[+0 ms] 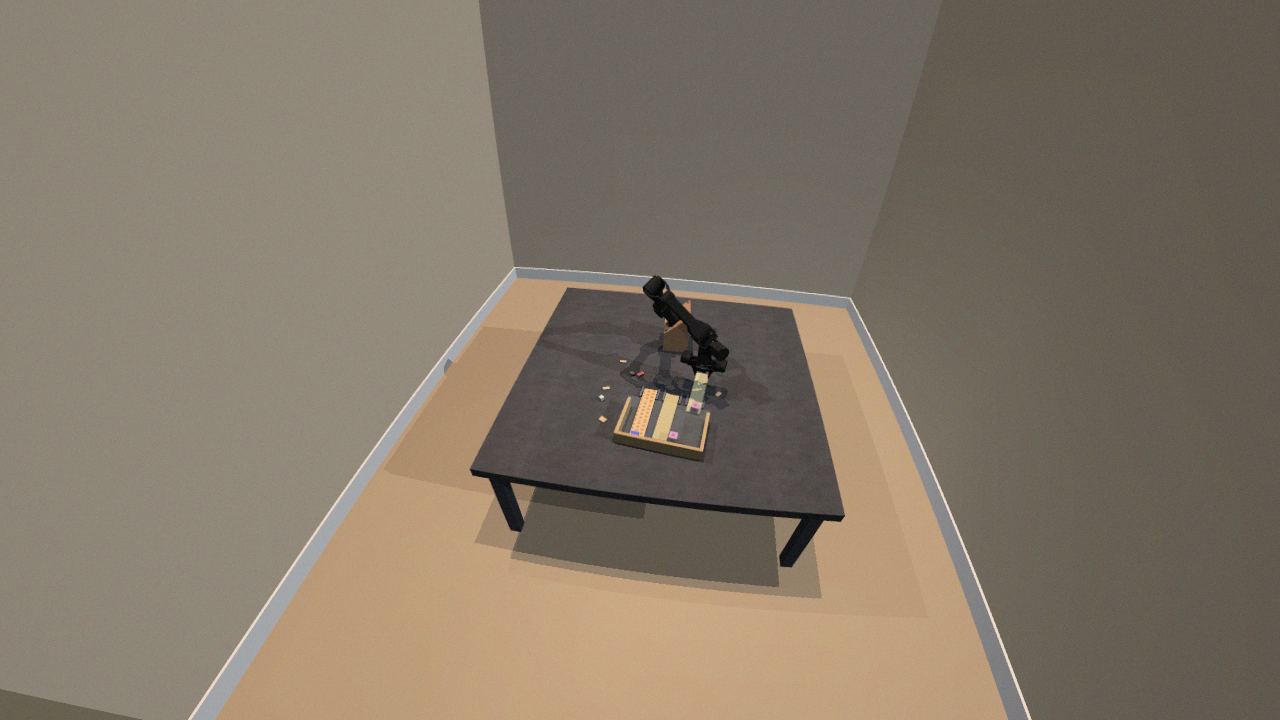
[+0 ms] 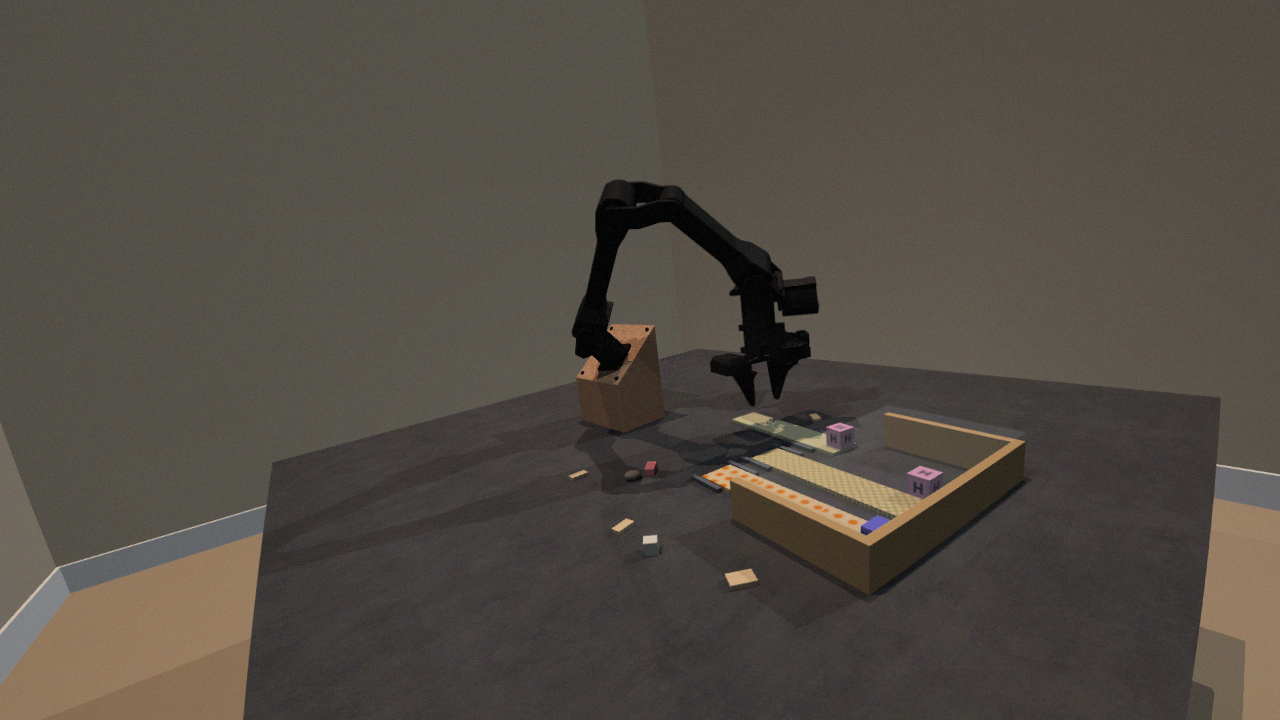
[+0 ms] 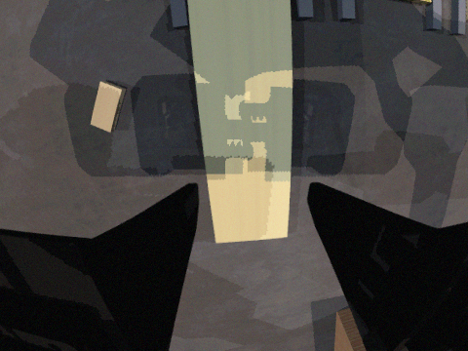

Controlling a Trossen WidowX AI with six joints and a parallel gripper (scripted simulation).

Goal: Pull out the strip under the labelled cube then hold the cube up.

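Right now the pale yellow strip is 5 cm ahead of my gripper tip, 2 cm to the right of it and 4 cm below it. From my gripper tip the other things lie so: white cube: 9 cm ahead, 42 cm to the right, 4 cm below; then red bit: 6 cm behind, 26 cm to the right, 4 cm below.
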